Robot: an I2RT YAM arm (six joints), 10 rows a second.
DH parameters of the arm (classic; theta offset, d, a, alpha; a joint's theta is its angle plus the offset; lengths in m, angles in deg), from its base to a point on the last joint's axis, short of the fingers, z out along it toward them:
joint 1: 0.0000 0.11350 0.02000 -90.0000
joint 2: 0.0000 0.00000 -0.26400 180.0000
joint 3: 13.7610 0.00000 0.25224 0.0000
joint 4: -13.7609 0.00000 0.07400 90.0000
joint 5: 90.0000 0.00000 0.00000 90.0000
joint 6: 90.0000 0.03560 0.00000 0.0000
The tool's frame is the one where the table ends.
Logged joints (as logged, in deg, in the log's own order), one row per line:
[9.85, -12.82, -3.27, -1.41, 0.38, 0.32]
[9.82, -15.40, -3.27, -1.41, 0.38, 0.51]
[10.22, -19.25, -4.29, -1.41, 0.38, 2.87]
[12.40, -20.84, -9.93, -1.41, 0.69, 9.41]
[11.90, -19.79, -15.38, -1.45, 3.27, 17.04]
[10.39, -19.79, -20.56, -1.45, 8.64, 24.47]
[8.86, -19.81, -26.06, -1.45, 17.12, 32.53]
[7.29, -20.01, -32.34, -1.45, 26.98, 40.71]
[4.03, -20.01, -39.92, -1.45, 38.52, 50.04]
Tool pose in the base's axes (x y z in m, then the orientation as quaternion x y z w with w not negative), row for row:
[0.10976, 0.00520, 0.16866, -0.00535, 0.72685, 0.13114, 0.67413]
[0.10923, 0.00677, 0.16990, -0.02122, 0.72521, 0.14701, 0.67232]
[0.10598, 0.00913, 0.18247, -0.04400, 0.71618, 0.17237, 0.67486]
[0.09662, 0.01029, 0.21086, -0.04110, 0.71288, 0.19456, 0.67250]
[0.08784, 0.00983, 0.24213, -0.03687, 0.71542, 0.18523, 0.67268]
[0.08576, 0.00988, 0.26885, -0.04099, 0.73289, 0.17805, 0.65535]
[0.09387, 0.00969, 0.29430, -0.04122, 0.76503, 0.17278, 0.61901]
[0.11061, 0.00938, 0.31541, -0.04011, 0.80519, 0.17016, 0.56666]
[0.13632, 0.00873, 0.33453, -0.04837, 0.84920, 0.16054, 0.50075]
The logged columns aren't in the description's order. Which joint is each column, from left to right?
Columns, left to right: joint 6, joint 5, joint 4, joint 1, joint 2, joint 3.
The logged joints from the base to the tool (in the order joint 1, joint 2, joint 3, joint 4, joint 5, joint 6), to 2 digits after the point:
[-1.41, 0.38, 0.32, -3.27, -12.82, 9.85]
[-1.41, 0.38, 0.51, -3.27, -15.40, 9.82]
[-1.41, 0.38, 2.87, -4.29, -19.25, 10.22]
[-1.41, 0.69, 9.41, -9.93, -20.84, 12.40]
[-1.45, 3.27, 17.04, -15.38, -19.79, 11.90]
[-1.45, 8.64, 24.47, -20.56, -19.79, 10.39]
[-1.45, 17.12, 32.53, -26.06, -19.81, 8.86]
[-1.45, 26.98, 40.71, -32.34, -20.01, 7.29]
[-1.45, 38.52, 50.04, -39.92, -20.01, 4.03]

